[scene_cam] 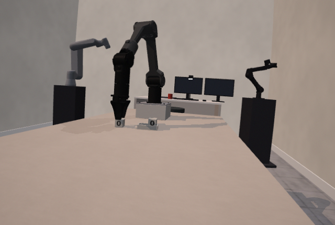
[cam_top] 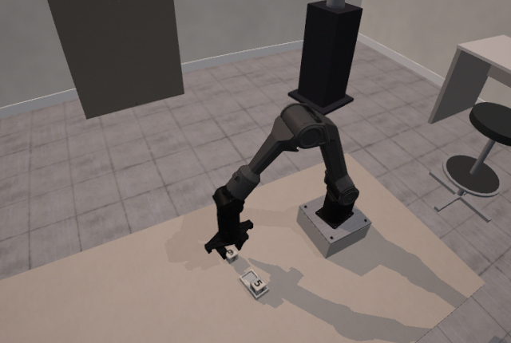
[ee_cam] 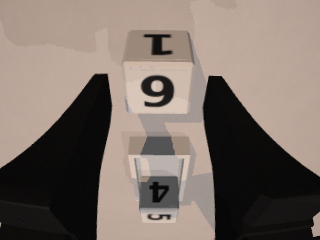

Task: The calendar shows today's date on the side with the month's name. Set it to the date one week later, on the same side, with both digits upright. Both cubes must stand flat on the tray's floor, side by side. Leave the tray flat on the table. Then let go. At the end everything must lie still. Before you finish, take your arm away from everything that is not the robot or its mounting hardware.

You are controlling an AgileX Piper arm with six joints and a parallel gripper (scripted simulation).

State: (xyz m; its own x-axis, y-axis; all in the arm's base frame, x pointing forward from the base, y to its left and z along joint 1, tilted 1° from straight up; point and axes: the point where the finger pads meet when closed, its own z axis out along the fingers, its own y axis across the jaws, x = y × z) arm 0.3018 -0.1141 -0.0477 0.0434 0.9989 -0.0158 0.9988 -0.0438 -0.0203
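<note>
Now: the white number cube 20 mm below my hand. Also, from my hand: tray (110 mm to the left, 30 mm below).
</note>
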